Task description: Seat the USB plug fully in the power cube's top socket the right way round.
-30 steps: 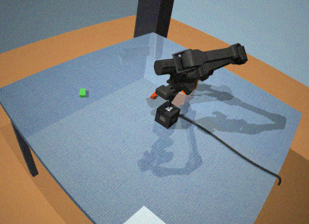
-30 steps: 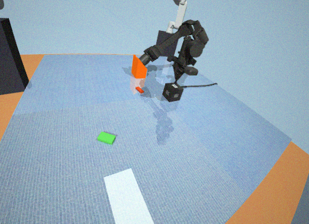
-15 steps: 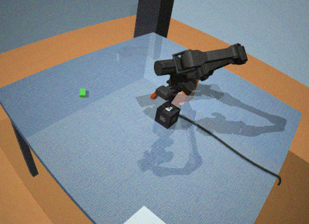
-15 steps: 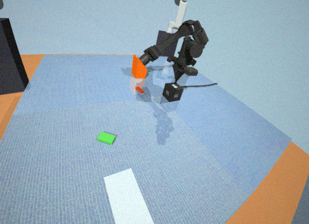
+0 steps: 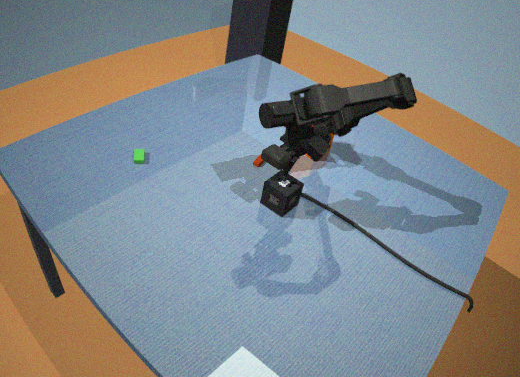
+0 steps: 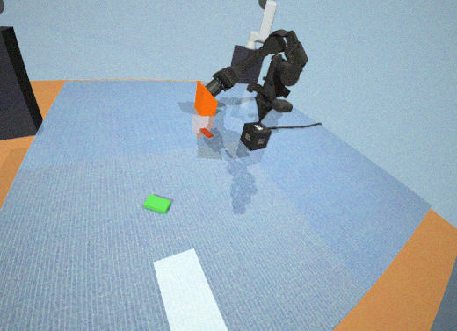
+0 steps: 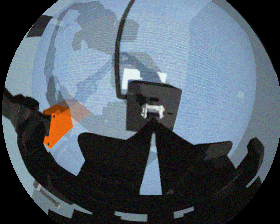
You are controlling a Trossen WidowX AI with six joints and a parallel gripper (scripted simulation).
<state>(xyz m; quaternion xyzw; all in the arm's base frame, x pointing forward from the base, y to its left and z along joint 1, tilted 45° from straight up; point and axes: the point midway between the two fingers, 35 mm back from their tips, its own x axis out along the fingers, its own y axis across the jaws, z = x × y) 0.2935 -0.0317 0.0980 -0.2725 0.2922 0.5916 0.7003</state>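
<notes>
The USB plug lies 2 cm below my gripper tip. Also, from my gripper tip: green block (41 cm to the right, 13 cm ahead, 11 cm below); then red-orange block (14 cm to the right, 12 cm behind, 11 cm below).
</notes>
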